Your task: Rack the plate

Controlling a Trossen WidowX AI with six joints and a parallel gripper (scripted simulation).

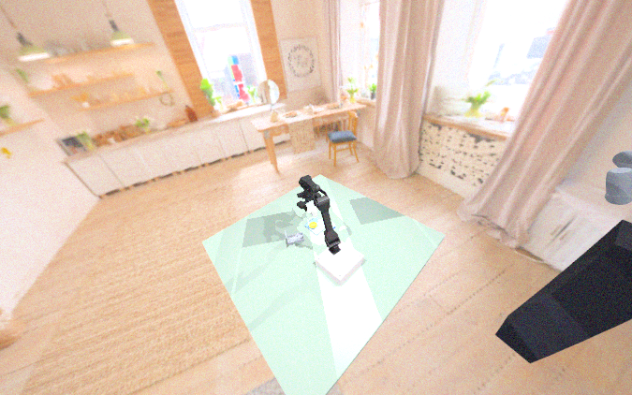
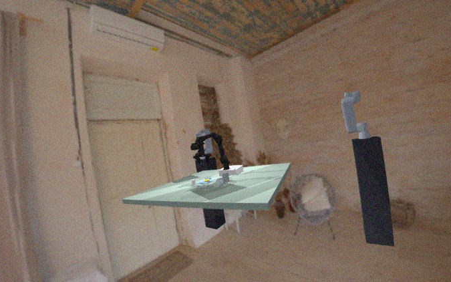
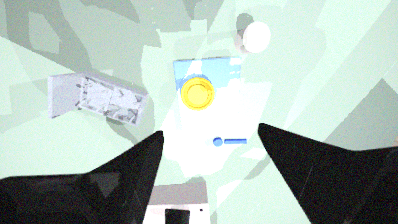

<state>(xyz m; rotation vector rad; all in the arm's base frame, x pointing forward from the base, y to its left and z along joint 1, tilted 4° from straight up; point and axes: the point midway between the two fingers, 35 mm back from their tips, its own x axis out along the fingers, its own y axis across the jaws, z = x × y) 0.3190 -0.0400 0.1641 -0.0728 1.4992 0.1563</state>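
My gripper tip is 18 cm above the flat blue mat, 2 cm to the left of it and 2 cm past it. The rest, counted from my gripper tip: grey dish rack: 18 cm to the left, 15 cm below, 4 cm behind; white cup: 15 cm below, 10 cm ahead, 8 cm to the right.
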